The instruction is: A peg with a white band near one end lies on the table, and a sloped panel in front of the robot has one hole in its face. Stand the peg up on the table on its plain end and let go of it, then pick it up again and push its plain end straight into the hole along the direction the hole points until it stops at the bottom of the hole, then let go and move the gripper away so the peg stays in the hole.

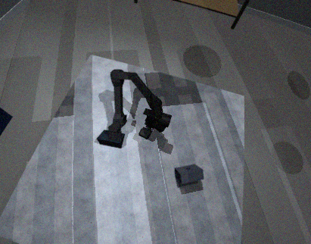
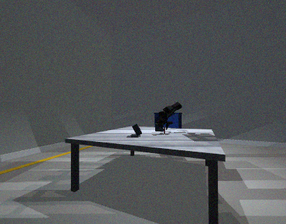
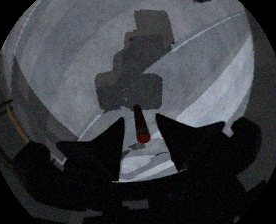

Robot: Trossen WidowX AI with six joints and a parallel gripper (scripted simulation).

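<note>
The dark sloped panel is 25 cm to the right of my gripper tip, 25 cm ahead of it and 3 cm above it. Round my gripper tip: red peg (2 cm above).
</note>
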